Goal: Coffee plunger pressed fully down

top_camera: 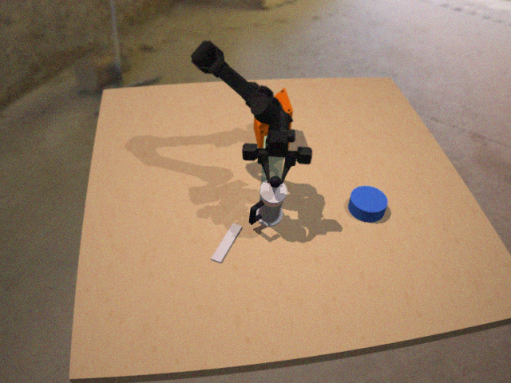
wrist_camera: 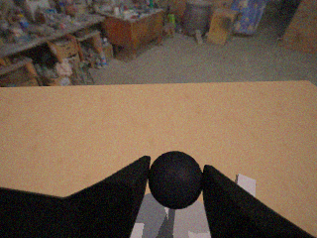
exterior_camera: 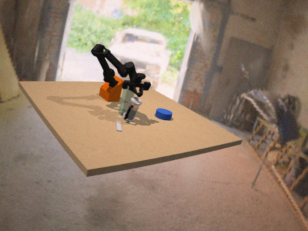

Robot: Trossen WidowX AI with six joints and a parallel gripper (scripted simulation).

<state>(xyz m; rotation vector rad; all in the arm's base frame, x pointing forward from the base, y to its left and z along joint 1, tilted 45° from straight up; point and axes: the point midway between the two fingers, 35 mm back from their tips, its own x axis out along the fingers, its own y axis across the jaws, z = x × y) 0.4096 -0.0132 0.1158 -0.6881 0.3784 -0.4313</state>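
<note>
Right now the coffee press is 30 mm behind my gripper tip, 10 mm to the right of it and 100 mm below it.
</note>
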